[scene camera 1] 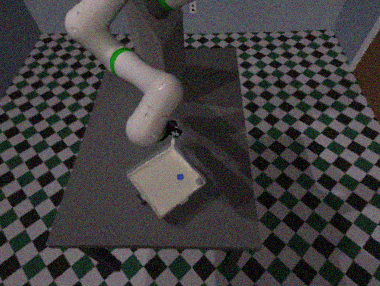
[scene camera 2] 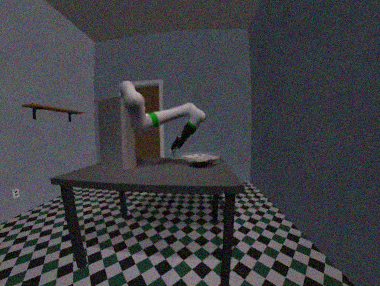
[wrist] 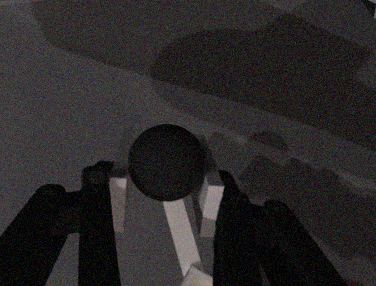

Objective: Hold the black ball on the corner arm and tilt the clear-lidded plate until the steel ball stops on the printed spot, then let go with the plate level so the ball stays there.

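Observation:
The clear-lidded plate (scene camera 1: 157, 187) (scene camera 2: 201, 158) is pale and square; its corner shows in the wrist view (wrist: 198, 277). The blue printed spot (scene camera 1: 180, 177) lies right of the plate's middle. The grey steel ball (scene camera 1: 199, 181) is near the plate's right corner, apart from the spot. The pale corner arm (scene camera 1: 173, 142) (wrist: 181, 230) runs from the plate's far corner to the black ball (wrist: 167, 162). My gripper (scene camera 1: 173, 130) (scene camera 2: 175, 150) (wrist: 162, 152) is shut on the black ball, one light pad on each side of it. The plate's exact tilt is hard to tell.
The plate is above the grey table (scene camera 1: 100, 210) (scene camera 2: 150, 181), toward the table's near end in scene camera 1. A tall grey pedestal (scene camera 2: 111, 132) stands at the arm's base. A wall shelf (scene camera 2: 52, 108) and a brown door (scene camera 2: 150, 120) are farther off.

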